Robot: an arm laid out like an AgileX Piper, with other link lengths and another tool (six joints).
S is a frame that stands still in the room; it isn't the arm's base.
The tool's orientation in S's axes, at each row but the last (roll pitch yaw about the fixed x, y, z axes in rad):
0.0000 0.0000 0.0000
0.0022 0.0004 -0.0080
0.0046 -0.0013 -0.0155
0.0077 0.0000 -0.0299
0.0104 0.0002 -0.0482
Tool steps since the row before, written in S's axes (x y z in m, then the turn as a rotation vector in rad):
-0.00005 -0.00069 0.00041 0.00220 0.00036 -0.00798
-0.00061 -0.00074 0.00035 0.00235 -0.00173 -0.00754
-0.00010 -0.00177 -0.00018 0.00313 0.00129 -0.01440
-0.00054 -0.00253 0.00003 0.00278 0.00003 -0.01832
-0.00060 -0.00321 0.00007 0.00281 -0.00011 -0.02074
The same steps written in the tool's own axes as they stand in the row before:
-0.00005 -0.00069 0.00041 0.00220 0.00036 -0.00798
-0.00060 -0.00074 0.00035 0.00237 -0.00173 -0.00754
-0.00007 -0.00177 -0.00017 0.00309 0.00127 -0.01441
-0.00046 -0.00254 0.00005 0.00278 -0.00003 -0.01832
-0.00044 -0.00323 0.00010 0.00282 -0.00019 -0.02074

